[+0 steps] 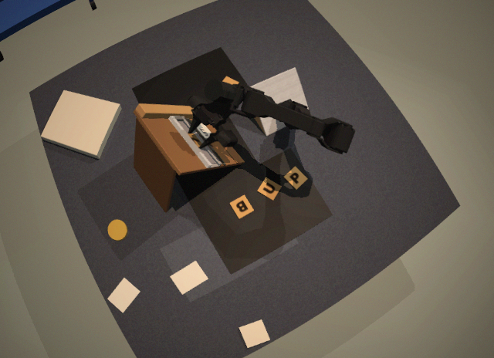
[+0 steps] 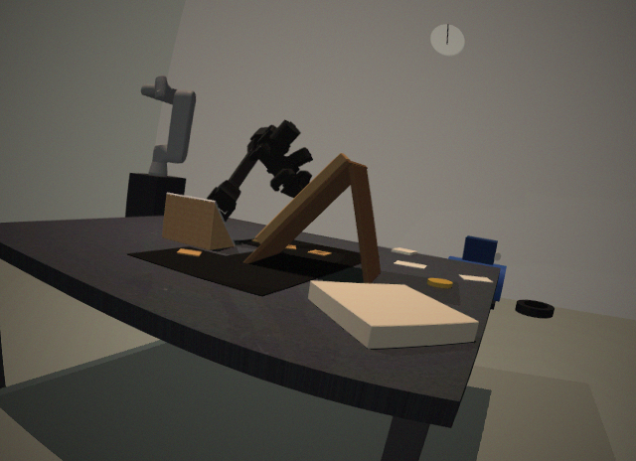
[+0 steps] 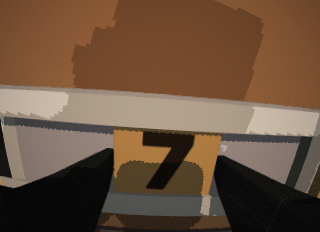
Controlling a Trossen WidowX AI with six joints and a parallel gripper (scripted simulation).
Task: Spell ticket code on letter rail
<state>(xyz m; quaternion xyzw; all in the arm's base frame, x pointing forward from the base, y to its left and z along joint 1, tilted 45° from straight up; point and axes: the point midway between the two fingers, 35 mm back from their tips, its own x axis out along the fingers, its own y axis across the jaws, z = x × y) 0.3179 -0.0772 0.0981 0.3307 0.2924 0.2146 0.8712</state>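
Right now the white ticket is 80 mm below my gripper tip, 50 mm to the right of it and 50 mm behind it. Also, from my gripper tip: dark mat 160 mm below, 130 mm behind, 10 mm to the right; letter tile right at my gripper tip; yellow disc 350 mm ahead, 150 mm below, 100 mm to the left.
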